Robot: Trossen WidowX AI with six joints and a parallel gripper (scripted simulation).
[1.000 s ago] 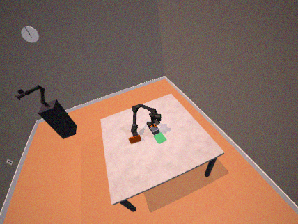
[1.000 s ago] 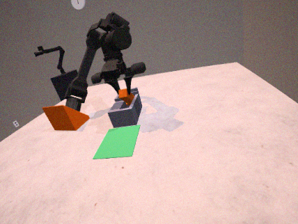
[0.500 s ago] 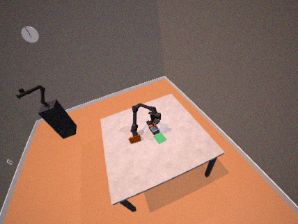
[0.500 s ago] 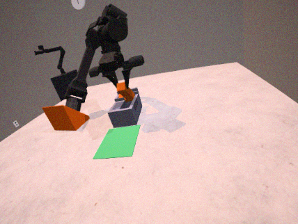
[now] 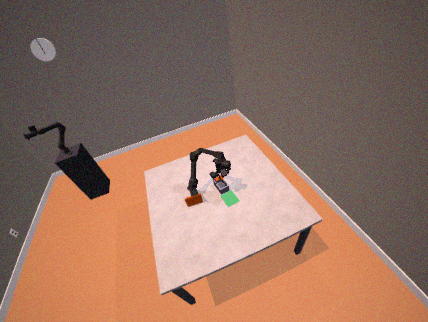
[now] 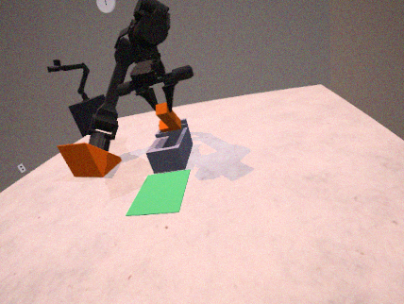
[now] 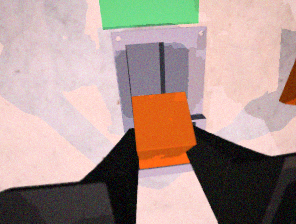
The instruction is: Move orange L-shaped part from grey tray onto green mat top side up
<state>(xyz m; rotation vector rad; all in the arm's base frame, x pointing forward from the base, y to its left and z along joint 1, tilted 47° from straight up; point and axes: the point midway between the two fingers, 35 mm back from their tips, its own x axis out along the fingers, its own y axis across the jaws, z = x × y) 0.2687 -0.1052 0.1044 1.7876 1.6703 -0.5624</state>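
Now: gripper tip 14 cm to the left of the green mat and 15 cm above it. Round my gripper tip: orange L-shaped part: 2 cm behind, 3 cm to the left, 3 cm below.
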